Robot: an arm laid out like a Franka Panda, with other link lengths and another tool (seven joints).
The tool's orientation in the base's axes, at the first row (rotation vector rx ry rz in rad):
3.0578 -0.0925 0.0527
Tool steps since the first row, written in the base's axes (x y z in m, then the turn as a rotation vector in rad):
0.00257 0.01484 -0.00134 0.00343 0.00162 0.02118
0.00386 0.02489 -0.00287 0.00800 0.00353 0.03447
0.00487 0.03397 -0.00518 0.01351 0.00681 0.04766
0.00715 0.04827 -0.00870 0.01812 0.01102 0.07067
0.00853 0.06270 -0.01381 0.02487 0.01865 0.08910
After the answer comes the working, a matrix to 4 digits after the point.
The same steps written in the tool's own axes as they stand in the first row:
0.00164 -0.01503 0.00019 0.00411 -0.00011 -0.02112
0.00228 -0.02523 0.00092 0.00904 -0.00122 -0.03437
0.00267 -0.03451 0.00250 0.01483 -0.00376 -0.04761
0.00397 -0.04916 0.00490 0.02003 -0.00637 -0.07073
0.00431 -0.06402 0.00883 0.02699 -0.01289 -0.08950

The tool's axes in the first row as the columns of a matrix, in the base's axes (rounded; the answer above uses it unrounded):
0.9976 -0.0617 0.0319
-0.0589 -0.9948 -0.0828
0.0368 0.0808 -0.9961

